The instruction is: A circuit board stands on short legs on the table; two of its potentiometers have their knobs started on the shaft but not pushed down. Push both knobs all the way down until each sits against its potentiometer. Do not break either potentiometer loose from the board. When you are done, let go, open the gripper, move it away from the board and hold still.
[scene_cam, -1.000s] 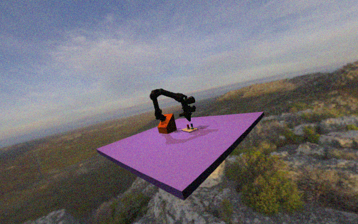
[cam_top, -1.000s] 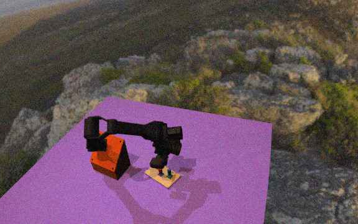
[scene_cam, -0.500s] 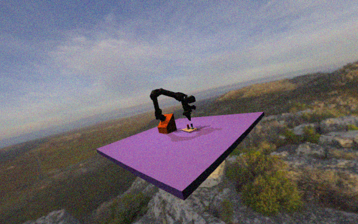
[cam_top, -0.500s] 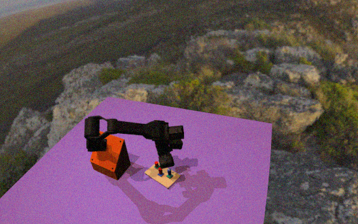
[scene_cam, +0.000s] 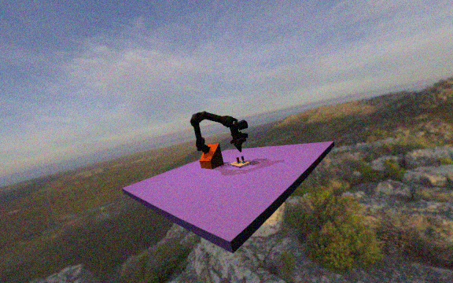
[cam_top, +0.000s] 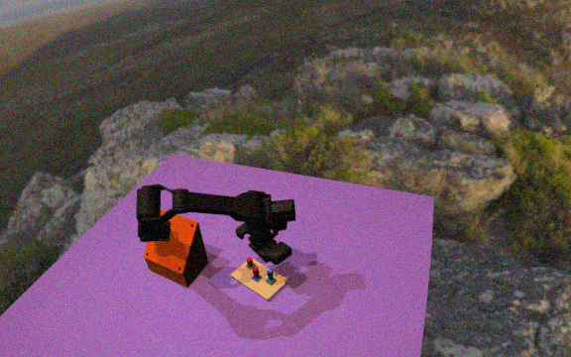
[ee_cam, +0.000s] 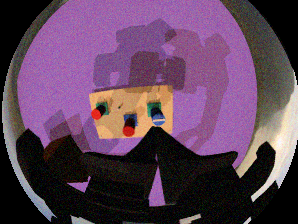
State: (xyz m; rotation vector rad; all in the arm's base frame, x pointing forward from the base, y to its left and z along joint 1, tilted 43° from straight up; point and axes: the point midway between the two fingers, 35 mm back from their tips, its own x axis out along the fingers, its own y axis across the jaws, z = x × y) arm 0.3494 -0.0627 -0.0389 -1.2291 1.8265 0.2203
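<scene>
My gripper tip is 4 cm past the red knob and 6 cm above it.
</scene>
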